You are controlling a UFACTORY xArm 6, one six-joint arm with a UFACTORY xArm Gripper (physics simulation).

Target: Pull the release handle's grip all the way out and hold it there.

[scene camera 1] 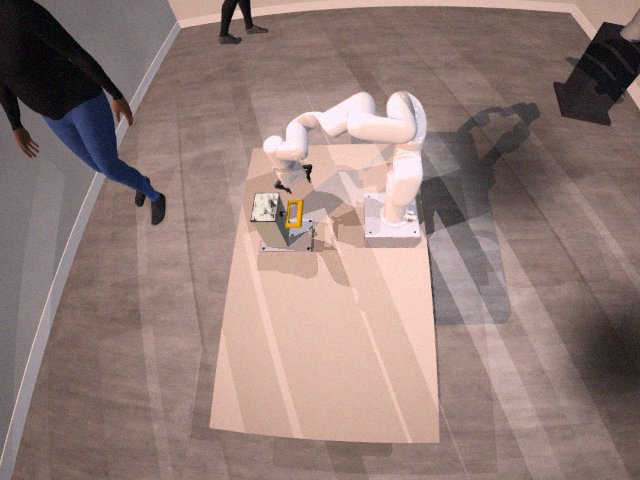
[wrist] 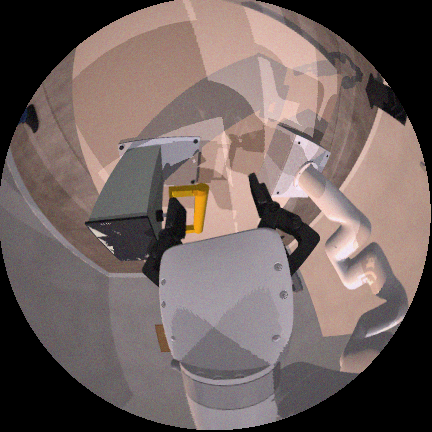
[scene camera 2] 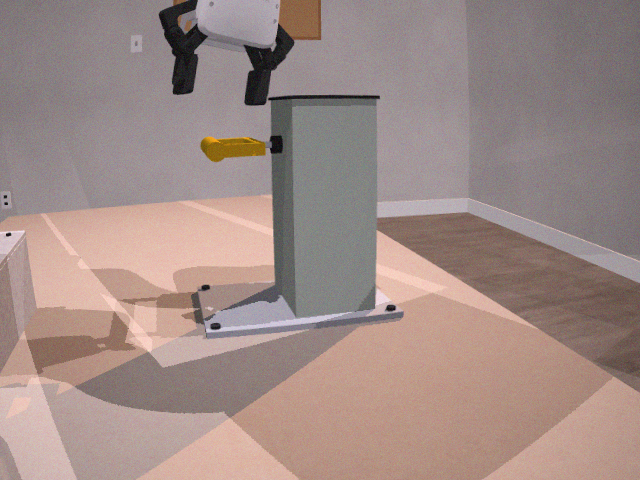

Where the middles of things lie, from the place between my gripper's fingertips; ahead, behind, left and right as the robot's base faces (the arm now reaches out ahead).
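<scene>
Where is my gripper? Measured from the bolted base plate (scene camera 2: pixel 242 309), my gripper is 70 mm short of it and 110 mm to the right of it, and it is 260 mm above the plate.
</scene>
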